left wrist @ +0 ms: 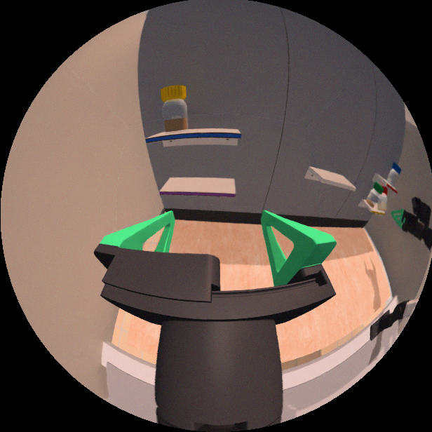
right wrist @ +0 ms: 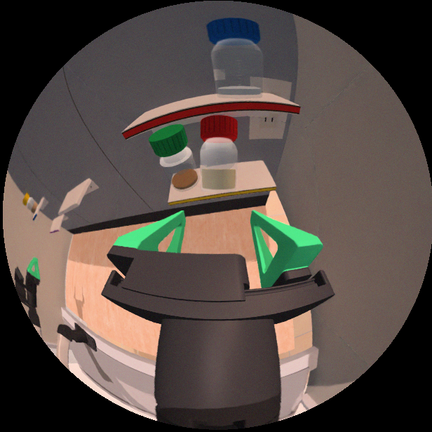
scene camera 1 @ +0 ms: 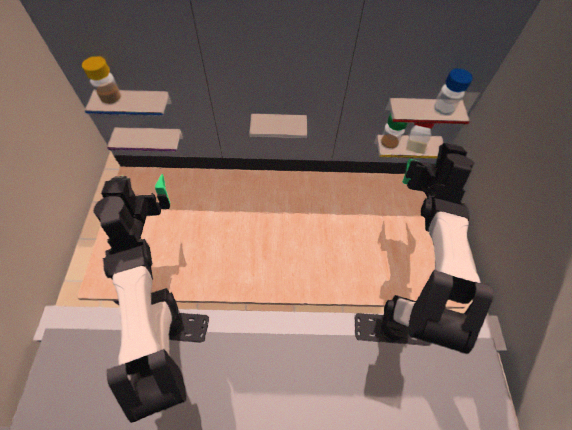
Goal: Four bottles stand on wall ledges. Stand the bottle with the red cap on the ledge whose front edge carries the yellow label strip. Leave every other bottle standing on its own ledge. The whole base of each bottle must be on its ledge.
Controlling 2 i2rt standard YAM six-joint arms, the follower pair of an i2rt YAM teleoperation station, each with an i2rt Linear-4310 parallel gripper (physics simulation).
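Places are measured from the left arm's base along level axes (x right, y up, z back), in metres.
Where they show: left gripper, between the fingertips: (scene camera 1: 143, 176); right gripper, between the fingertips: (scene camera 1: 421, 163); left arm's base, origin of its link: (scene camera 1: 169, 326); right arm's base, origin of its link: (scene camera 1: 392, 329).
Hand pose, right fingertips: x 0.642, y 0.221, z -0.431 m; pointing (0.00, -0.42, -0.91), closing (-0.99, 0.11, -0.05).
Note:
Things, the pixels of their top centre, and the offset from my right fingertips.
- red-capped bottle, centre of its top: (scene camera 1: 427, 119) dx +0.006, dy +0.064, dz -0.100 m
- green-capped bottle, centre of its top: (scene camera 1: 399, 116) dx -0.064, dy +0.053, dz -0.115 m
- blue-capped bottle, centre of its top: (scene camera 1: 461, 75) dx +0.042, dy +0.193, dz -0.116 m
- red-strip ledge, centre of its top: (scene camera 1: 428, 109) dx +0.003, dy +0.088, dz -0.113 m
- yellow-capped bottle, centre of its top: (scene camera 1: 93, 63) dx -0.839, dy +0.193, dz -0.074 m
- blue-strip ledge, centre of its top: (scene camera 1: 127, 100) dx -0.796, dy +0.088, dz -0.068 m
- empty purple-strip ledge, centre of its top: (scene camera 1: 144, 137) dx -0.796, dy -0.052, dz -0.068 m
- plain empty ledge, centre of its top: (scene camera 1: 278, 124) dx -0.397, dy +0.018, dz -0.090 m
The red-capped bottle (scene camera 1: 419, 139) (right wrist: 219, 155) stands upright on the yellow-strip ledge (scene camera 1: 410, 154) (right wrist: 250, 177), its whole base on the ledge as far as the right wrist view shows. The green-capped bottle (scene camera 1: 394, 132) (right wrist: 176, 156) stands beside it, to its left. The blue-capped bottle (scene camera 1: 452, 92) (right wrist: 236, 62) stands on the red-strip ledge (scene camera 1: 410, 109) (right wrist: 165, 112) above. The yellow-capped bottle (scene camera 1: 102, 82) (left wrist: 175, 110) stands on the blue-strip ledge (scene camera 1: 142, 102) (left wrist: 215, 134). My right gripper (right wrist: 217, 215) is open and empty, in front of the yellow-strip ledge. My left gripper (left wrist: 217, 215) is open and empty, below the left ledges.
An empty purple-strip ledge (scene camera 1: 145, 138) (left wrist: 200, 186) is under the blue-strip ledge. A plain empty ledge (scene camera 1: 278, 125) (left wrist: 331, 178) (right wrist: 76, 196) is at the middle of the wall. The red-strip ledge overhangs the red-capped bottle. Side walls stand close outside both arms.

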